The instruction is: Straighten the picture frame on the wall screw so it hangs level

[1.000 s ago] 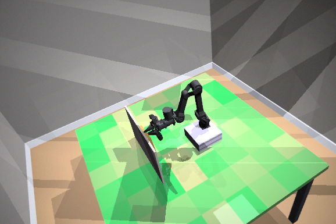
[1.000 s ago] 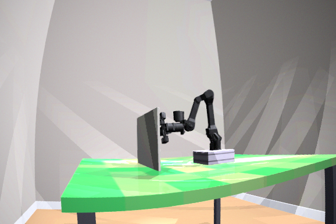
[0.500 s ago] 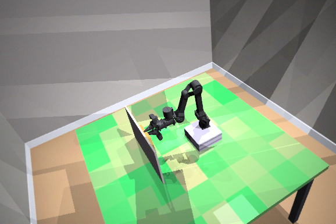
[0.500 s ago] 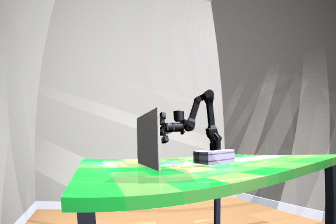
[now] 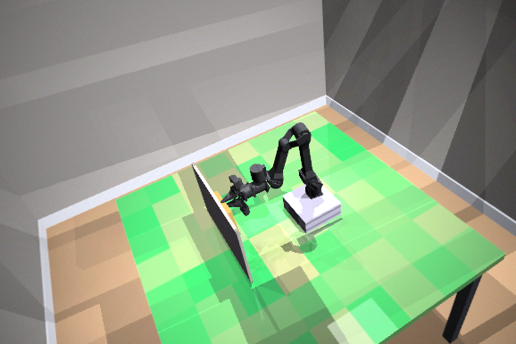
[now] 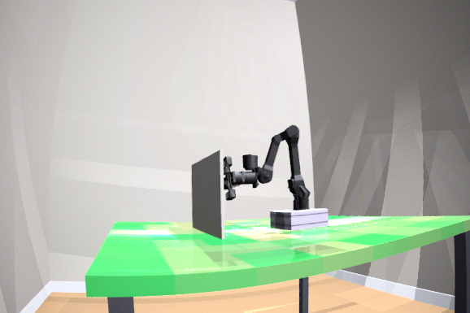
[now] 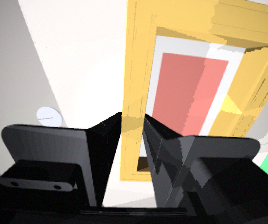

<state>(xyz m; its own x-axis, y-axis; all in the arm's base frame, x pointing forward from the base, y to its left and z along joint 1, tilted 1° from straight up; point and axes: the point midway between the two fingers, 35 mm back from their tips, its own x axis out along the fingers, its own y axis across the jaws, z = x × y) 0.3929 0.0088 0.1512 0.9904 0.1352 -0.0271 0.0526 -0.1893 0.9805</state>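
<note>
The picture frame is 50 mm below my gripper tip and 10 mm to the left of it. Also, from my gripper tip: wall panel: 70 mm below, 20 mm ahead, 10 mm to the left.
</note>
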